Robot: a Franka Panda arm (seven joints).
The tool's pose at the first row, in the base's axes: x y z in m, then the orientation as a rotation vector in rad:
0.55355, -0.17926, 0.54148, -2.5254, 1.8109, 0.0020
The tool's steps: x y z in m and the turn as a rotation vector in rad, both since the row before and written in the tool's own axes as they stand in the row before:
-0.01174, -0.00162, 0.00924, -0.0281, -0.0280, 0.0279
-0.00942, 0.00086, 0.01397, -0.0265, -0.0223, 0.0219
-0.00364, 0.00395, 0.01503, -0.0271, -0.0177, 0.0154
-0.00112, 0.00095, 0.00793, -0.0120, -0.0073, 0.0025
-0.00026, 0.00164, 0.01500, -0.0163, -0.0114, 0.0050
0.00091, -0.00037, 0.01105, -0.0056, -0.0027, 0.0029
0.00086, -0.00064, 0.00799, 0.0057, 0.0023, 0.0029
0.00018, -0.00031, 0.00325, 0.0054, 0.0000, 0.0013
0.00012, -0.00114, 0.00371, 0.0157, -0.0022, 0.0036
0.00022, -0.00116, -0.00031, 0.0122, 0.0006, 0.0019
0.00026, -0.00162, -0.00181, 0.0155, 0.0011, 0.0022
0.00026, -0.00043, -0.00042, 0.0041, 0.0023, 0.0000
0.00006, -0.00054, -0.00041, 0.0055, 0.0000, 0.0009
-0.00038, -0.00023, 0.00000, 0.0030, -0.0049, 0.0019
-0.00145, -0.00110, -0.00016, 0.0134, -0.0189, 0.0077
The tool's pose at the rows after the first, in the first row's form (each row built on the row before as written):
0.55149, -0.16736, 0.53253, -2.5053, 1.8486, 0.0637
0.54766, -0.15798, 0.51904, -2.4911, 1.8794, 0.1169
0.54214, -0.15467, 0.50443, -2.4847, 1.9034, 0.1652
0.54031, -0.15329, 0.49670, -2.4858, 1.9086, 0.1860
0.53728, -0.15236, 0.48195, 2.4782, -1.9119, -0.2156
0.53663, -0.15225, 0.47088, 2.4728, -1.9131, -0.2241
0.53652, -0.15226, 0.46282, 2.4726, -1.9191, -0.2160
0.53650, -0.15209, 0.45955, 2.4746, -1.9238, -0.2111
0.53724, -0.15162, 0.45577, -2.4604, 1.9217, 0.1979
0.53844, -0.15158, 0.45598, -2.4514, 1.9197, 0.1849
0.54021, -0.15160, 0.45766, -2.4403, 1.9169, 0.1681
0.54071, -0.15179, 0.45803, -2.4390, 1.9162, 0.1613
0.54127, -0.15176, 0.45841, -2.4347, 1.9152, 0.1558
0.54140, -0.15134, 0.45844, -2.4284, 1.9144, 0.1587
0.54214, -0.14970, 0.45873, -2.4026, 1.9110, 0.1679

